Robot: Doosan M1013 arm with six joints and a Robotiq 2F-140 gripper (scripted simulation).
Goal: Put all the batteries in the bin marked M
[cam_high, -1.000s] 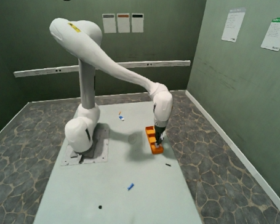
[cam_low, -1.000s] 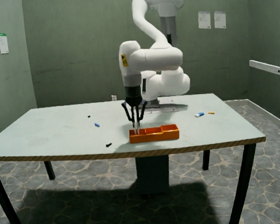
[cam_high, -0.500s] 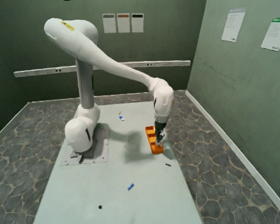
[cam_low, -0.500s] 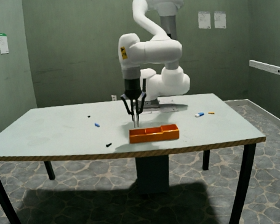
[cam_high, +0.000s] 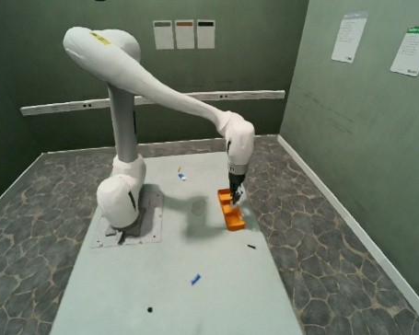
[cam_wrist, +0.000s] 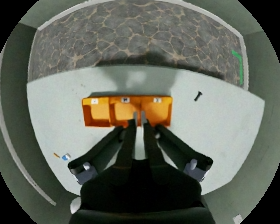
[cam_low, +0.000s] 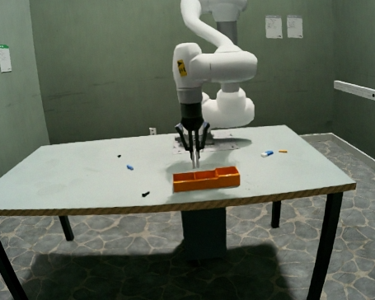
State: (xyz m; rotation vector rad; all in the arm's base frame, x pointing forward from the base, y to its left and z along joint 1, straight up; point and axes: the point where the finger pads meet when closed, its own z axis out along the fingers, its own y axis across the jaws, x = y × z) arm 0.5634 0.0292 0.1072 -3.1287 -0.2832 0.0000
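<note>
My gripper is now 1 cm past the orange bin, 4 cm to the right of it and 9 cm above it. The rest, counted from my hand: black dot-like piece 36 cm behind, 43 cm to the right, 10 cm below; then white object 29 cm behind, 32 cm to the left, 10 cm below.
</note>
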